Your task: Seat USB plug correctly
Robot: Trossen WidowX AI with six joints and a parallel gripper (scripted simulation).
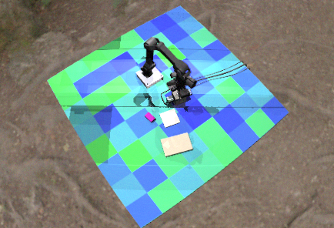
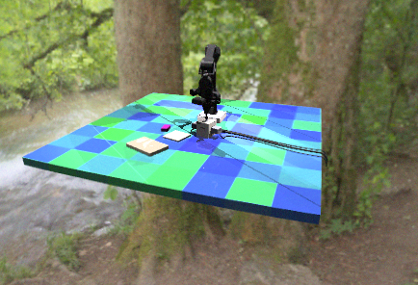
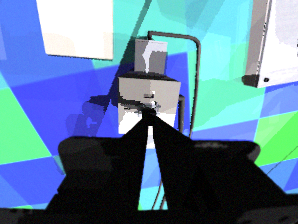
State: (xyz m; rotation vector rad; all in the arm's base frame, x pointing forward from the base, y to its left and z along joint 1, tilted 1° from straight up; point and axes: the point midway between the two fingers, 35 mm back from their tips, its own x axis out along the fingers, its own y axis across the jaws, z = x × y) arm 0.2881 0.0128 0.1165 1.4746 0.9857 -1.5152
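My gripper tip is 2 cm above the dark USB plug. Also, from my gripper tip: small magenta block: 23 cm to the right, 10 cm below, 4 cm behind; then USB socket: 4 cm below; then white flat pad: 14 cm to the right, 11 cm below, 6 cm ahead.
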